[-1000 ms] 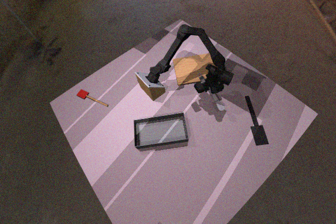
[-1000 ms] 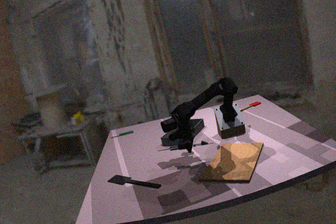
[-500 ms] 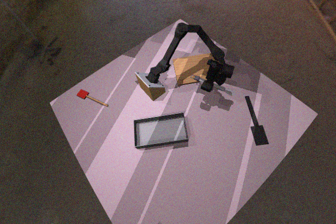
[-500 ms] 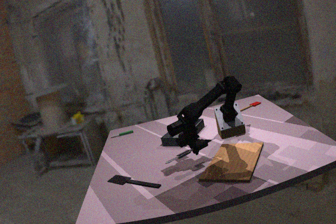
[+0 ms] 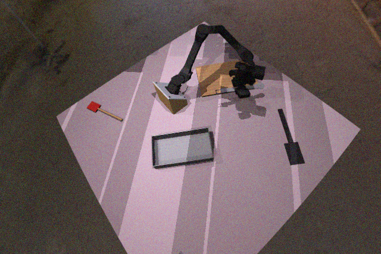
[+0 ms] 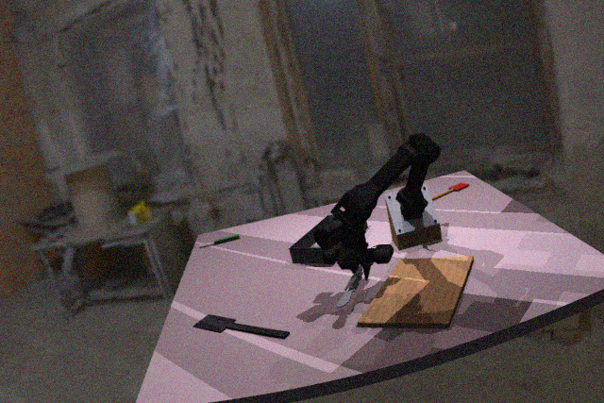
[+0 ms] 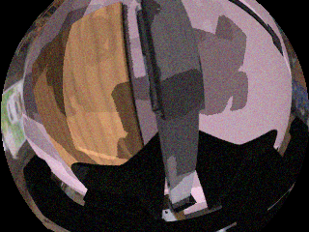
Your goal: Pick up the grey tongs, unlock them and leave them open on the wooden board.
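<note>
The wooden board lies 15 cm behind my gripper tip, 6 cm to the left of it and 4 cm below it. From my gripper tip the other things lie so: black spatula (38 cm ahead, 5 cm to the left, 5 cm below); then roasting tin (44 cm to the right, 8 cm ahead, 2 cm below); then red spatula (70 cm to the right, 44 cm behind, 4 cm below).
</note>
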